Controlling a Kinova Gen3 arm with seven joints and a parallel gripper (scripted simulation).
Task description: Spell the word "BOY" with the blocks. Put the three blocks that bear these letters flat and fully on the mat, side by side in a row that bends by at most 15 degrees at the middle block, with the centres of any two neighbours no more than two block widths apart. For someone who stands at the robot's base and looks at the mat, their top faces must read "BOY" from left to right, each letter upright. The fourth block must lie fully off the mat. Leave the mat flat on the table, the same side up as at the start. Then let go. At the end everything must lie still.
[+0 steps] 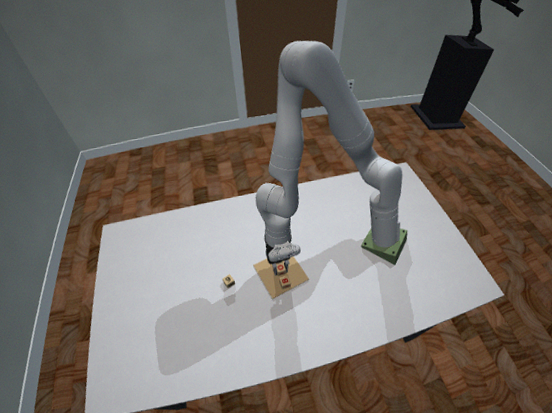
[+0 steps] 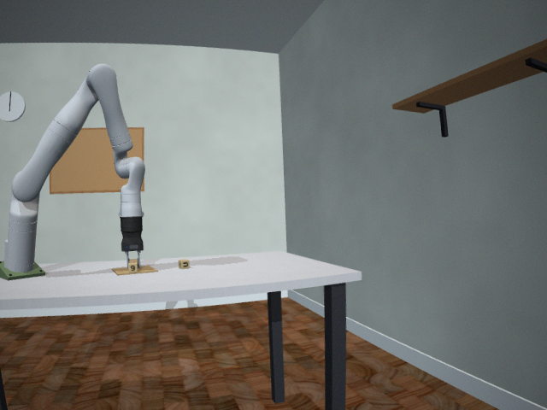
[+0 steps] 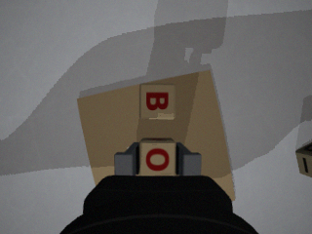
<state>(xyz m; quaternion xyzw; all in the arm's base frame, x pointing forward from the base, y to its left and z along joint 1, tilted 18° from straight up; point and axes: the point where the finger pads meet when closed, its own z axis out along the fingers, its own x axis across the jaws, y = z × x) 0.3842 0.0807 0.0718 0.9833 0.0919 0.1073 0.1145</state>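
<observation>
Right now my hand is right at the O block. The rest, counted from my hand: Y block: 1 cm ahead, 5 cm to the right, 1 cm below; tan mat: 2 cm below; B block: 1 cm behind, 5 cm to the left, 1 cm below.
</observation>
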